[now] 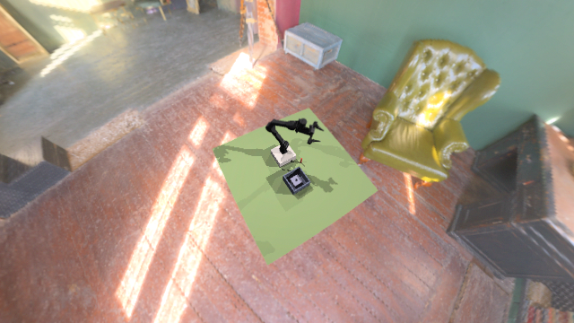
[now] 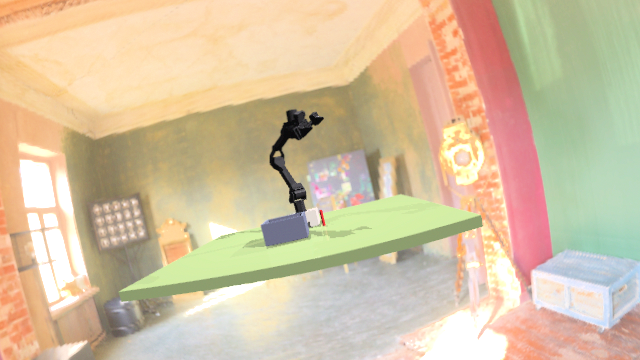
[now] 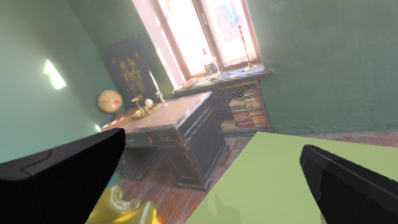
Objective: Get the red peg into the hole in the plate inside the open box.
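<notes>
The red peg is 460 mm below my gripper tip, 80 mm to the right of it and 80 mm behind it. From my gripper tip the other things lie so: grey box 470 mm below, 260 mm to the right, 70 mm ahead; then light plate 450 mm below, 260 mm to the right, 70 mm ahead.
</notes>
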